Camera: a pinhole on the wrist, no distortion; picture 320 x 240 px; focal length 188.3 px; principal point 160.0 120.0 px. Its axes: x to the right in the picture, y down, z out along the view. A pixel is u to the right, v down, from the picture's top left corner.
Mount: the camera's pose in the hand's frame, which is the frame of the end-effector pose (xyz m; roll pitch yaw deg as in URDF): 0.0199 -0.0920 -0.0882 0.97 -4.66 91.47
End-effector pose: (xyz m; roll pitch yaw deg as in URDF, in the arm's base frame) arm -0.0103 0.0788 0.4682 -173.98 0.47 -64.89
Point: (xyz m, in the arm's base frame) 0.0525 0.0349 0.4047
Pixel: 249.9 62.3
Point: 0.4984 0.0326 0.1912
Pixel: 35.1 23.2
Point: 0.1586 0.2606 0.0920
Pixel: 139.1 166.2
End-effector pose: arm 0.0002 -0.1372 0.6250 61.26 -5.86 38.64
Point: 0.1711 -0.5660 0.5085
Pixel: 86.9 196.5
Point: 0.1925 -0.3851 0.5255
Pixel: 91.7 145.3
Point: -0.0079 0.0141 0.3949
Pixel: behind the camera
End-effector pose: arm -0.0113 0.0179 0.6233 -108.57 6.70 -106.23
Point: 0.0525 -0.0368 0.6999
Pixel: 163.5 115.7
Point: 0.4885 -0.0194 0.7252
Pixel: 123.9 172.3
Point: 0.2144 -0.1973 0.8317
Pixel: 41.3 64.3
